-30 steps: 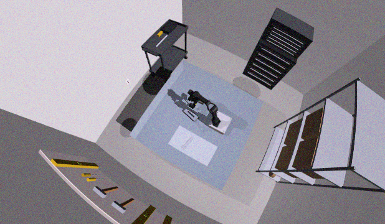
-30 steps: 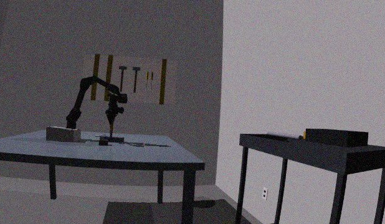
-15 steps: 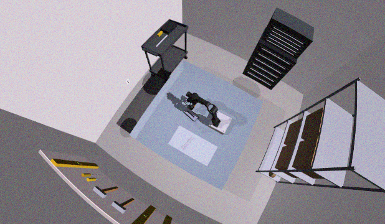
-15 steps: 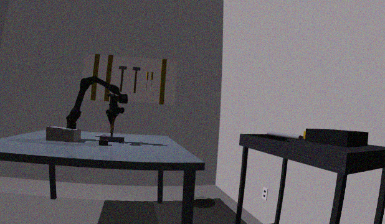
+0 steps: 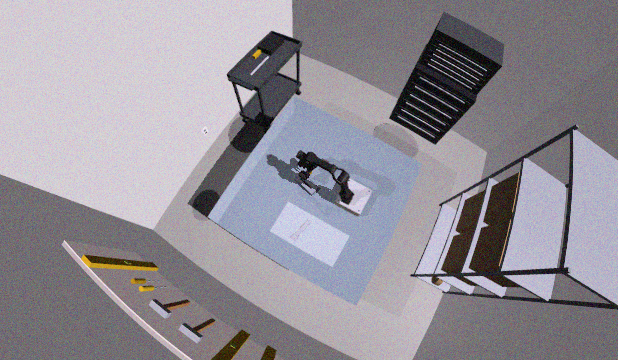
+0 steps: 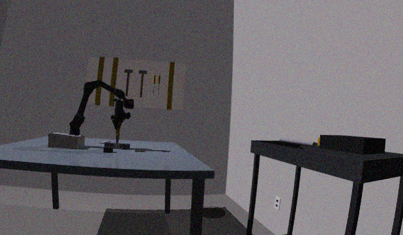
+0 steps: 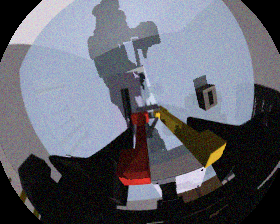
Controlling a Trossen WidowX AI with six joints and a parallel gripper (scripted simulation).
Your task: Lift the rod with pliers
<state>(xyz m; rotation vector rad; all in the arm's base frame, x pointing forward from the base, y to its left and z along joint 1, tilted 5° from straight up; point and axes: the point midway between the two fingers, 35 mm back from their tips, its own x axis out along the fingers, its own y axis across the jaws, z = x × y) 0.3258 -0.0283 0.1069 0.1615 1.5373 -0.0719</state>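
Now: the grey channel block 120 mm below my gripper tip and 50 mm to the left of it. Round my gripper tip: yellow handle (20 mm to the right); then small dark holster (170 mm to the right, 130 mm below, 40 mm behind); then grey strip (400 mm to the left, 150 mm behind, 130 mm below).
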